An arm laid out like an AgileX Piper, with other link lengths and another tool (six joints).
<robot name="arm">
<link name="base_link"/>
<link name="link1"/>
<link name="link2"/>
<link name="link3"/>
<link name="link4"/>
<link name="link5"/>
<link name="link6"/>
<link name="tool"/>
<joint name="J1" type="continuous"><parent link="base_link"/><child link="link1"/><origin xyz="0 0 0.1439" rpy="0 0 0"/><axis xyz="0 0 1"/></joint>
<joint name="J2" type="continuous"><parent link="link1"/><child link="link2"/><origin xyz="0 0 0" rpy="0 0 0"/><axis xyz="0 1 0"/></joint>
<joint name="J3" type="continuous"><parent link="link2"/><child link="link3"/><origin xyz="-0.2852 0 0.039" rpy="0 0 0"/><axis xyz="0 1 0"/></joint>
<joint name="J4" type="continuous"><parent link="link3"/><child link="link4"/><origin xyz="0.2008 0 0.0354" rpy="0 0 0"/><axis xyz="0.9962 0 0.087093"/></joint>
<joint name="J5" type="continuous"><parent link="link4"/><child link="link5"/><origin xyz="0 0 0" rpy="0 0 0"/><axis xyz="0 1 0"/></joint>
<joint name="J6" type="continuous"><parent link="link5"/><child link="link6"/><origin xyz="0.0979 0 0.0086" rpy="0 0 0"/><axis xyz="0.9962 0 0.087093"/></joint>
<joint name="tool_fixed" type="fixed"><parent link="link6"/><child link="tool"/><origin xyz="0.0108 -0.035 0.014" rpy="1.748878 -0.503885 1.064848"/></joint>
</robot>
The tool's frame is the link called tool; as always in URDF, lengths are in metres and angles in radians. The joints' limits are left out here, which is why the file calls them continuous.
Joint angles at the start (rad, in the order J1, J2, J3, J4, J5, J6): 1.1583 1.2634 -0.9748 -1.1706 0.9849 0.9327
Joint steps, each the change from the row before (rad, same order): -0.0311 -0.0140 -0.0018 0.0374 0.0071 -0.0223; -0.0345 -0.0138 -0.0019 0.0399 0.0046 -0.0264; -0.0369 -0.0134 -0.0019 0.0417 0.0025 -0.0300; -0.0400 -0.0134 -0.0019 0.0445 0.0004 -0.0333; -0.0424 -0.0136 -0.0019 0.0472 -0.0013 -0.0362; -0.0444 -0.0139 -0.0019 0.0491 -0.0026 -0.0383; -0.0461 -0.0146 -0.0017 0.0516 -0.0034 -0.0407; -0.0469 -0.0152 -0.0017 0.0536 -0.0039 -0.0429; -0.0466 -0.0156 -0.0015 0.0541 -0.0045 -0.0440; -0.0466 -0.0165 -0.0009 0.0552 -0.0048 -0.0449; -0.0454 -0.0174 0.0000 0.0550 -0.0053 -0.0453; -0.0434 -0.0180 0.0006 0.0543 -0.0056 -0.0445
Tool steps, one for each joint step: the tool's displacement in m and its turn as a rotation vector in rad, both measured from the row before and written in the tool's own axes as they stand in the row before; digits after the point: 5 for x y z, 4 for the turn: -0.00785 -0.00060 0.00499 0.0331 -0.0257 0.0097; -0.00772 -0.00062 0.00528 0.0343 -0.0245 0.0080; -0.00746 -0.00063 0.00538 0.0347 -0.0227 0.0064; -0.00740 -0.00068 0.00553 0.0361 -0.0209 0.0060; -0.00735 -0.00073 0.00551 0.0372 -0.0184 0.0062; -0.00734 -0.00072 0.00536 0.0376 -0.0159 0.0071; -0.00741 -0.00079 0.00512 0.0381 -0.0130 0.0081; -0.00736 -0.00082 0.00468 0.0377 -0.0096 0.0089; -0.00716 -0.00083 0.00410 0.0358 -0.0057 0.0096; -0.00710 -0.00097 0.00355 0.0344 -0.0022 0.0109; -0.00689 -0.00111 0.00286 0.0315 0.0018 0.0114; -0.00656 -0.00124 0.00212 0.0285 0.0056 0.0122
